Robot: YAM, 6 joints.
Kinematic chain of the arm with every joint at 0, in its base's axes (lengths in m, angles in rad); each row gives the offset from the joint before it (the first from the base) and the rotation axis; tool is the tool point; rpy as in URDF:
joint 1: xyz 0 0 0.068 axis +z
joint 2: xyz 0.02 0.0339 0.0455 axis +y
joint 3: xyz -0.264 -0.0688 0 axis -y
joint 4: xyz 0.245 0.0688 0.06 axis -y
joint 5: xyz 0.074 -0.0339 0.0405 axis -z
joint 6: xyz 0.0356 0 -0.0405 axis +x
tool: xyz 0 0 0 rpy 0 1.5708 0
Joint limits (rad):
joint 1: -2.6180..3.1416
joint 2: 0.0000..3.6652
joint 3: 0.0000..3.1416
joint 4: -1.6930..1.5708
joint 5: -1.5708..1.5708
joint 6: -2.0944..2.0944
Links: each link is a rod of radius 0.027 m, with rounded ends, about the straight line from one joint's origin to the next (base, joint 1, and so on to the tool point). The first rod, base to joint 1, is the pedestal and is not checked.
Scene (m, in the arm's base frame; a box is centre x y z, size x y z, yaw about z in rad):
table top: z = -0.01
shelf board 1: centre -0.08 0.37 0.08 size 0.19 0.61 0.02 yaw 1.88
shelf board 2: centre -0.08 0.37 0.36 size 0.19 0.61 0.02 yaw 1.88
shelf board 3: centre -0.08 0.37 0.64 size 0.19 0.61 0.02 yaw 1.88
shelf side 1: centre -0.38 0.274 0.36 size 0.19 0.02 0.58 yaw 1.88
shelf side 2: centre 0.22 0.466 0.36 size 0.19 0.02 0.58 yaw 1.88
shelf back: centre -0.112 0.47 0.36 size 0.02 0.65 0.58 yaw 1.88
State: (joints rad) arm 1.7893 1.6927 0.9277 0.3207 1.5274 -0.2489
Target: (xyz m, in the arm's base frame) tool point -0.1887 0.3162 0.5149
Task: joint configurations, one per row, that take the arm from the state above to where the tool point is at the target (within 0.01 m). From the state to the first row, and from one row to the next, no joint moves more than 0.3 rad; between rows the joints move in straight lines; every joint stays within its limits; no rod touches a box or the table.
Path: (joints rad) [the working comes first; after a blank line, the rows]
Joints at the target: 2.2018 1.7349 1.8737 0.4640 1.2867 -0.2489
Straight joint move there: touches shelf board 2.

1: 1.7559 1.4262 0.7358 0.2665 1.5419 -0.2489
2: 1.7224 1.1596 0.5438 0.2122 1.5563 -0.2489
3: 1.6890 0.8931 0.3519 0.1580 1.5708 -0.2489
4: 1.9033 0.9402 0.5999 0.2124 1.5383 -0.2489
5: 2.1177 0.9872 0.8480 0.2668 1.5059 -0.2489
6: 2.3320 1.0343 1.0960 0.3212 1.4734 -0.2489
7: 2.5463 1.0814 1.3440 0.3755 1.4410 -0.2489
8: 2.4315 1.2992 1.5206 0.4050 1.3896 -0.2489
9: 2.3166 1.5170 1.6972 0.4345 1.3381 -0.2489
10: 2.2018 1.7349 1.8737 0.4640 1.2867 -0.2489

